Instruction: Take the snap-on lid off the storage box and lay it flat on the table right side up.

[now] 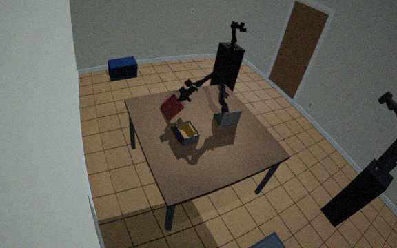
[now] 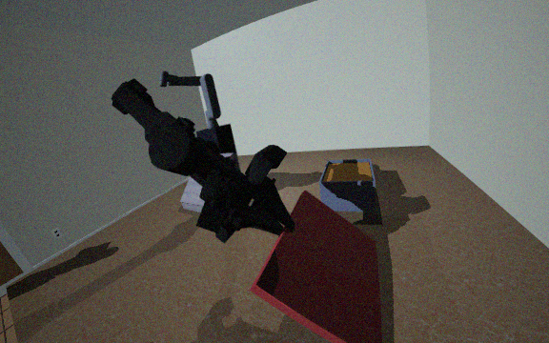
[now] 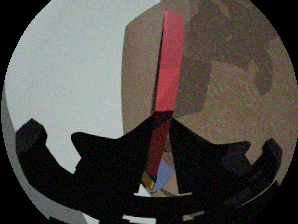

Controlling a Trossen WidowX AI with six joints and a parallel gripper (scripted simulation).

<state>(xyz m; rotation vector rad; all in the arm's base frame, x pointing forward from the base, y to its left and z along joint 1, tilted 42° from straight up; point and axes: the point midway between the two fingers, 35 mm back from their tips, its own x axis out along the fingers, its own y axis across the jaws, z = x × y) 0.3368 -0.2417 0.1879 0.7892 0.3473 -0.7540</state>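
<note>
Right now the red lid is 7 cm ahead of my gripper tip and 5 cm below it. Also, from my gripper tip: storage box (36 cm to the left, 8 cm below, 7 cm ahead).
</note>
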